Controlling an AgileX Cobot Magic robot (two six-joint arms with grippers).
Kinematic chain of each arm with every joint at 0, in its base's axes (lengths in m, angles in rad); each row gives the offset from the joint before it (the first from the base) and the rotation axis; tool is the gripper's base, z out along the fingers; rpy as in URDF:
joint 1: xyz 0 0 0.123 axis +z
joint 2: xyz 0 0 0 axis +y
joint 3: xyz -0.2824 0 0.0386 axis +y
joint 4: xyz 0.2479 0 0.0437 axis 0.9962 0 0.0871
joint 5: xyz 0 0 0 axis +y
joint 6: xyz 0.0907 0 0.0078 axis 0.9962 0 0.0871
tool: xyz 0 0 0 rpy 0 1.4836 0
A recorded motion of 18 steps. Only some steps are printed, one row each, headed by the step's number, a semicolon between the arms.
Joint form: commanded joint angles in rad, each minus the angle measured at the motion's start. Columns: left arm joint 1, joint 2, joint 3, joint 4, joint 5, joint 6; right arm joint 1, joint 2, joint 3, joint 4, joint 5, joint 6.
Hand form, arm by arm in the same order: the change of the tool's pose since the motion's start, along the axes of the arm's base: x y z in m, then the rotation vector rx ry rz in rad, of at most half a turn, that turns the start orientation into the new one. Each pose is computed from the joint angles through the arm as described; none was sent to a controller.
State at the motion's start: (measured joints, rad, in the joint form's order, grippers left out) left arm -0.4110 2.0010 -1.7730 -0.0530 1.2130 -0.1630; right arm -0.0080 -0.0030 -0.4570 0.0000 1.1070 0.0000
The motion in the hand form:
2: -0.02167 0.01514 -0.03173 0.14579 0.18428 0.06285; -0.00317 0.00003 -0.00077 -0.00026 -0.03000 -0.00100
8: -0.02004 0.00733 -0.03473 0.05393 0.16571 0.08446; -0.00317 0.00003 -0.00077 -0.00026 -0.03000 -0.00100
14: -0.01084 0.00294 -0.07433 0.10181 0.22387 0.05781; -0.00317 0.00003 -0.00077 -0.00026 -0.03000 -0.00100
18: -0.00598 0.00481 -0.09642 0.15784 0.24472 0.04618; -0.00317 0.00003 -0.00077 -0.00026 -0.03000 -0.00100
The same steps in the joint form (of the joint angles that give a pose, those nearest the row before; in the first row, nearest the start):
2: -0.0020 -0.0080 0.1310 0.0700 0.1030 -0.0810; -0.0010 -0.0280 0.0040 0.0000 -0.0060 0.0000
8: -0.0020 -0.0080 0.1440 -0.0050 0.0330 -0.0880; -0.0010 -0.0280 0.0040 0.0000 -0.0060 0.0000
14: -0.0060 0.0890 0.1440 0.0100 0.0100 -0.0670; -0.0010 -0.0280 0.0040 0.0000 -0.0060 0.0000
18: -0.0060 0.1420 0.1440 0.0530 0.0000 -0.0670; -0.0010 -0.0280 0.0040 0.0000 -0.0060 0.0000

